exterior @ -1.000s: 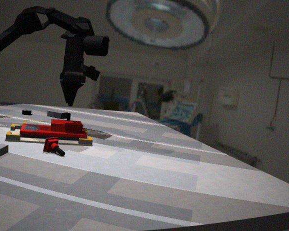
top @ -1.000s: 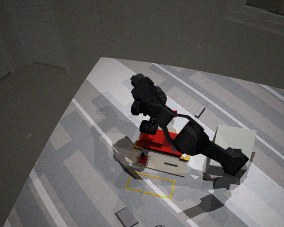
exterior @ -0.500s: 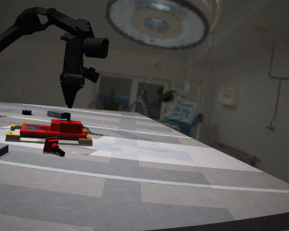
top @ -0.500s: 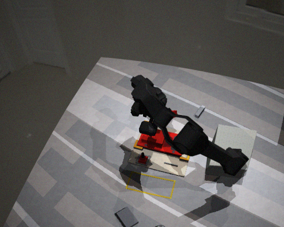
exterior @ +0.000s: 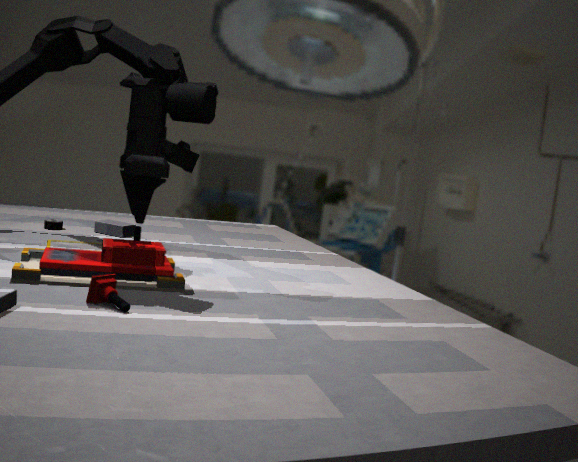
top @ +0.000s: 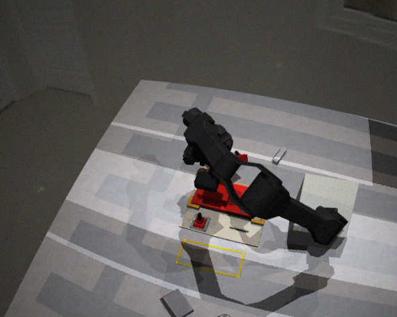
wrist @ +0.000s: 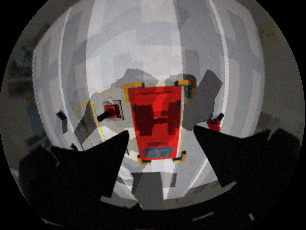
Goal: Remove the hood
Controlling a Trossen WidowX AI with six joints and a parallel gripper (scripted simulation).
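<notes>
Right now my gripper tip is 5 cm above the red hood. The rest, counted from my gripper tip: dark disc: 9 cm behind, 41 cm to the left, 8 cm below; then grey engine block: 1 cm to the left, 7 cm below; then grey bar: 21 cm behind, 20 cm to the right, 8 cm below.
</notes>
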